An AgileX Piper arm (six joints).
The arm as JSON. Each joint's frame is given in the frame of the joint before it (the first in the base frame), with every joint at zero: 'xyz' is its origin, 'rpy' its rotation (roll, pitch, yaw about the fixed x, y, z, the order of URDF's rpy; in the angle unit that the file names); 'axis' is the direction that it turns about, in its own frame. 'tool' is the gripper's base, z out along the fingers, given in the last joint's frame.
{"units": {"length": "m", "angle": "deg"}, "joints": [
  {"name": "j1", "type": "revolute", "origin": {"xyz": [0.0, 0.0, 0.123], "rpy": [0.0, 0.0, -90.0]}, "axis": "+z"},
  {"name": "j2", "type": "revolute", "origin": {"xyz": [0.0, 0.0, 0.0], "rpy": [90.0, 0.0, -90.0]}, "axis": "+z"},
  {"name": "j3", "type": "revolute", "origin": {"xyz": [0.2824, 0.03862, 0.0], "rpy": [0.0, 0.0, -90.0]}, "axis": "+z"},
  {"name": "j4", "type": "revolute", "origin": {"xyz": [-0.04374, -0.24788, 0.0], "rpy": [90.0, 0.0, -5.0]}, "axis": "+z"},
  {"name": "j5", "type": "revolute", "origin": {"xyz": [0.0, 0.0, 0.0], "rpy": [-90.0, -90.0, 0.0]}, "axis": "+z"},
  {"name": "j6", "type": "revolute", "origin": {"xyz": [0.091, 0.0, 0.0], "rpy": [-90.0, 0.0, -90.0]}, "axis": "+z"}
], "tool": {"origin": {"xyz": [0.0, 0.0, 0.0], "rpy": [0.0, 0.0, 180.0]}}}
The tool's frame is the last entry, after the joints.
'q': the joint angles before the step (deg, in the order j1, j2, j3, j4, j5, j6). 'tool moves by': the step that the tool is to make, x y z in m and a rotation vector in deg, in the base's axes. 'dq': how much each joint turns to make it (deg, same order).
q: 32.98, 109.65, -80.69, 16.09, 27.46, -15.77
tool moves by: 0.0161, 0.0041, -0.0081, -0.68, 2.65, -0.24
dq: -0.91, 4.05, -5.05, 0.35, 3.72, 0.19
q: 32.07, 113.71, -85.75, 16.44, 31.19, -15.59
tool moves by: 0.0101, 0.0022, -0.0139, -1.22, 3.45, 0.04
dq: -0.65, 3.54, -3.26, 0.38, 3.42, 0.08
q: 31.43, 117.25, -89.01, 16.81, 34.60, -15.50
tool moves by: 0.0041, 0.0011, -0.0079, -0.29, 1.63, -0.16
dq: -0.26, 1.66, -1.20, 0.51, 1.13, 0.00
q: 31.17, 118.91, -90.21, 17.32, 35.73, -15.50
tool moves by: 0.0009, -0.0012, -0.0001, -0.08, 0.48, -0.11
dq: -0.23, 0.13, -0.28, 0.11, 0.63, 0.01
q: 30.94, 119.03, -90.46, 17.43, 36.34, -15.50
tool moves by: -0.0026, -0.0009, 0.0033, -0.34, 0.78, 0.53
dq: 0.00, -0.55, -0.01, 0.00, 1.50, -0.14
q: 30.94, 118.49, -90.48, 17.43, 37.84, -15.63
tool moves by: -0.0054, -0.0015, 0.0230, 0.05, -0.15, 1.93
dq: 0.00, -2.38, -1.44, 0.00, 4.03, -0.95
